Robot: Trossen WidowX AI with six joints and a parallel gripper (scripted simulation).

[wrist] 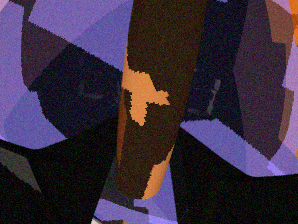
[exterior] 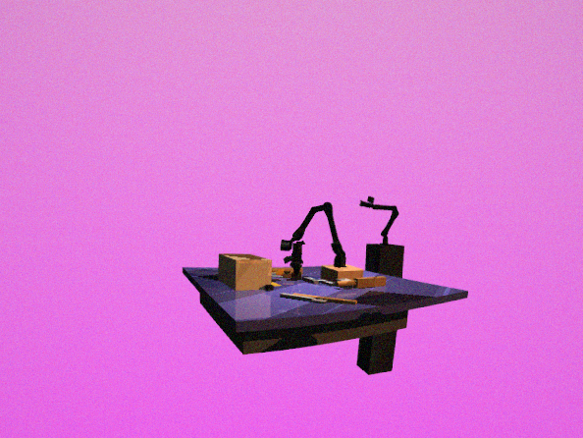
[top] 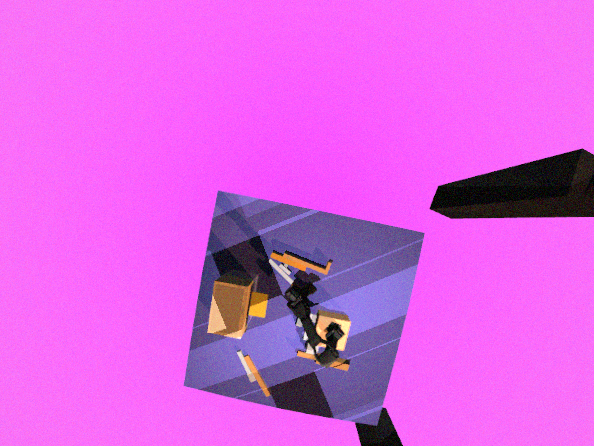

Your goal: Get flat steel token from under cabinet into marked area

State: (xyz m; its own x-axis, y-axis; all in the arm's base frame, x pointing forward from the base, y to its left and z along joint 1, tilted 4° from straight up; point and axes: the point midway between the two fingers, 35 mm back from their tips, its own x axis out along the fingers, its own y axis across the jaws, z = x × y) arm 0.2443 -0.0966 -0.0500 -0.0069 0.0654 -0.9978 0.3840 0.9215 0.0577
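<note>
Now: gripper tip 120 mm to the right of the grey bar and 50 mm past it. The rest, counted from my gripper tip: small white piece: 150 mm ahead, 90 mm to the right; then orange block: 340 mm to the left, 260 mm behind, 10 mm above; then orange bar: 150 mm to the right, 150 mm ahead, 10 mm above.
</note>
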